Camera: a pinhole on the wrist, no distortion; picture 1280 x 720 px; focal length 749.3 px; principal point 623.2 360.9 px. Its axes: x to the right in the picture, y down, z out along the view. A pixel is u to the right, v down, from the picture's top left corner.
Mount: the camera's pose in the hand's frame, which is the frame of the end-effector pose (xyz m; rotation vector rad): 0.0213 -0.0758 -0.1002 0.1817 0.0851 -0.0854
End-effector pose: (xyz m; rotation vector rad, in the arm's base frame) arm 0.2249 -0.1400 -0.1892 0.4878 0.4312 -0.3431
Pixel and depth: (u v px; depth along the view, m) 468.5 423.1 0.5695
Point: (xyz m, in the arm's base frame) 0.2821 -0.4798 0.1668
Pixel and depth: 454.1 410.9 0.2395
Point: 0.2174 -0.2937 -0.1072
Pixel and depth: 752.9 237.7 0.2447
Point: 0.2646 -0.3587 -0.1850
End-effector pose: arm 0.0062 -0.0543 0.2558 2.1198 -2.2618 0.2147
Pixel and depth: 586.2 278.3 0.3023
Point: 0.1798 -0.1141 0.0820
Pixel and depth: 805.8 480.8 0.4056
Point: 0.1101 -0.2521 -0.0148
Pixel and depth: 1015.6 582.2 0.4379
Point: 0.0558 -0.3898 -0.0327
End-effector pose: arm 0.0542 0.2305 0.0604 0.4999 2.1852 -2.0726
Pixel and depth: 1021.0 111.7 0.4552
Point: -0.3548 -0.0213 0.2692
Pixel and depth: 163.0 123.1 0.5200
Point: 0.1541 -0.2281 0.4013
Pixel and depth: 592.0 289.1 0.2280
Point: -0.0313 0.1132 0.1757
